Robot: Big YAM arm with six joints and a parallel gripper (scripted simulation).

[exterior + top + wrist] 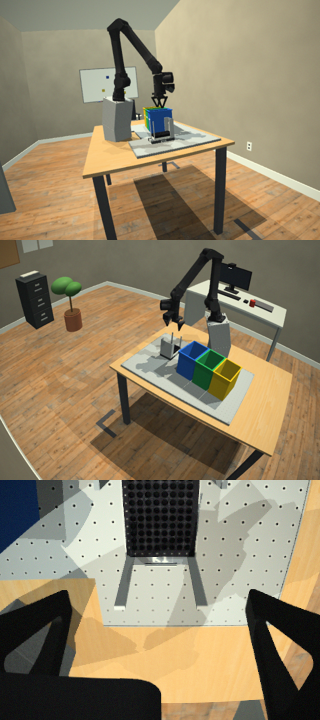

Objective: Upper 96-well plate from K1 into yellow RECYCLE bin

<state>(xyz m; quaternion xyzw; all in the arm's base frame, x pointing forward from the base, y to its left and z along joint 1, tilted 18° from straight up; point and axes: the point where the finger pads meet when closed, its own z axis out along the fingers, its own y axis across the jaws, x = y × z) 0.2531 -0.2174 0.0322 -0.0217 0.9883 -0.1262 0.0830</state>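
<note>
The dark 96-well plate lies 19 cm below my hand. Round my hand: blue bin: 22 cm to the left, 14 cm below, 6 cm ahead; green bin: 35 cm to the left, 14 cm below, 7 cm ahead; white plate: 20 cm below.
</note>
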